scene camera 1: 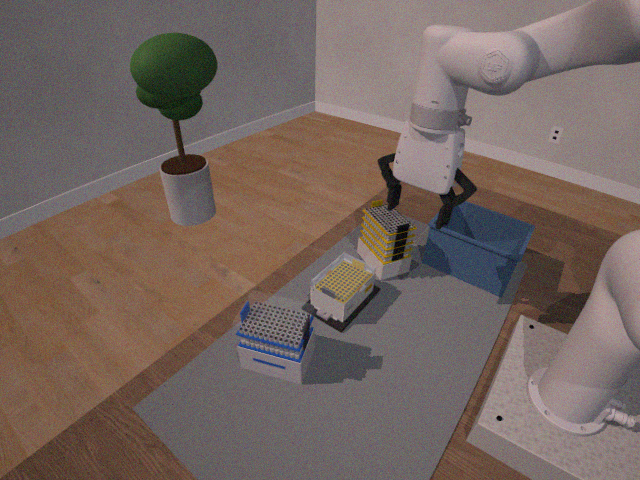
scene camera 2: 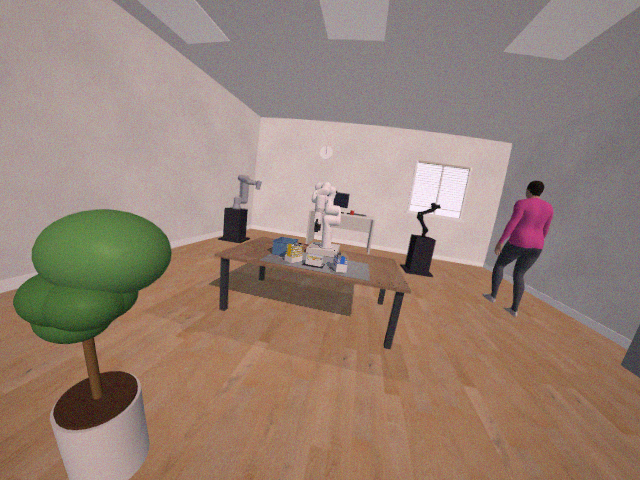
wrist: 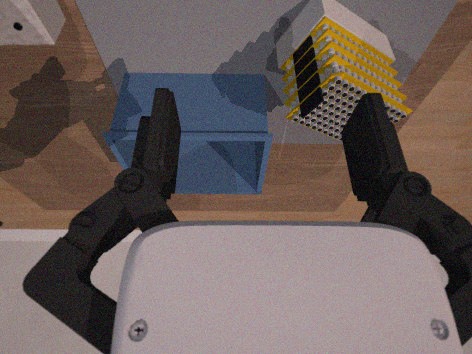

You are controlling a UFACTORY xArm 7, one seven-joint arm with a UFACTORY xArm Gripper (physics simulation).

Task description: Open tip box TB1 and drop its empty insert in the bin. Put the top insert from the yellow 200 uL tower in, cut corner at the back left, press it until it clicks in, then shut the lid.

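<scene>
My gripper [scene camera 1: 418, 214] [scene camera 2: 317, 225] [wrist: 264, 110] is open and empty, above and between the yellow tower and the blue bin. The yellow tower [scene camera 1: 385, 246] [scene camera 2: 294, 253] is a stack of several yellow-edged inserts on a white box; its top insert [scene camera 1: 387, 218] [wrist: 330, 107] is full of grey tips, and the right finger partly covers it in the wrist view. The white tip box [scene camera 1: 330, 304] [scene camera 2: 313, 260], apparently TB1, holds a yellow holed insert [scene camera 1: 345, 280]; a clear edge rises around it, and I cannot tell whether the lid is shut. The bin [scene camera 1: 465, 258] [scene camera 2: 281, 245] [wrist: 195, 100] stands beside the tower.
A blue-edged tip stack [scene camera 1: 273, 330] [scene camera 2: 340, 264] stands on the grey mat [scene camera 1: 392, 413], on the other side of the tip box from the yellow tower. The tip box rests on a dark base plate [scene camera 1: 356, 313]. The arm's pale base plate [scene camera 1: 511, 413] is at the right.
</scene>
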